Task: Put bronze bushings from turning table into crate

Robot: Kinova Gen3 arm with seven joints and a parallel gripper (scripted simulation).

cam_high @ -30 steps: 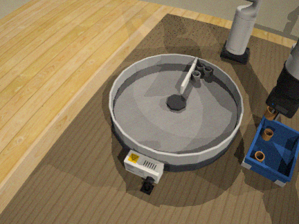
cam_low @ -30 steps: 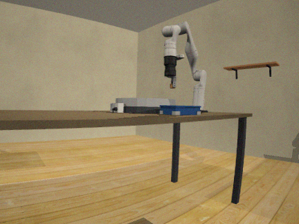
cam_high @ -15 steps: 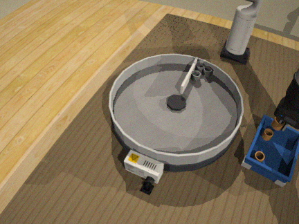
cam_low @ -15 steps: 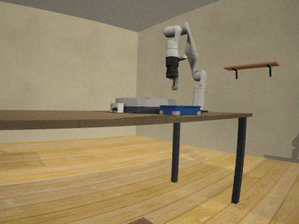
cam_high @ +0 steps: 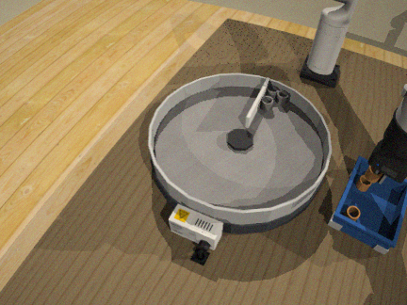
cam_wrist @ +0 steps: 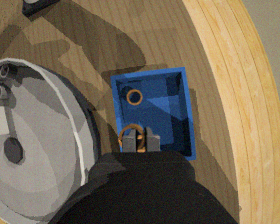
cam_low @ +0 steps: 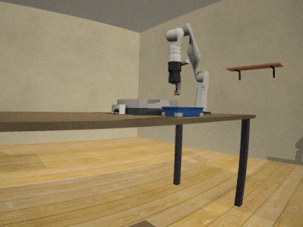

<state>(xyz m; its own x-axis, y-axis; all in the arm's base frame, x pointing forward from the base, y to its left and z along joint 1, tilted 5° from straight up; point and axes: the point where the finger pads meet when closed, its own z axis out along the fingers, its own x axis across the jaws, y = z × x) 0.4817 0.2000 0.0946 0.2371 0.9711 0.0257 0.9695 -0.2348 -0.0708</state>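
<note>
My gripper is now 10 mm past the blue crate, 30 mm to the right of it and 120 mm above it. From my hand the other things lie so: turning table: 20 mm behind, 310 mm to the right, 90 mm below.
</note>
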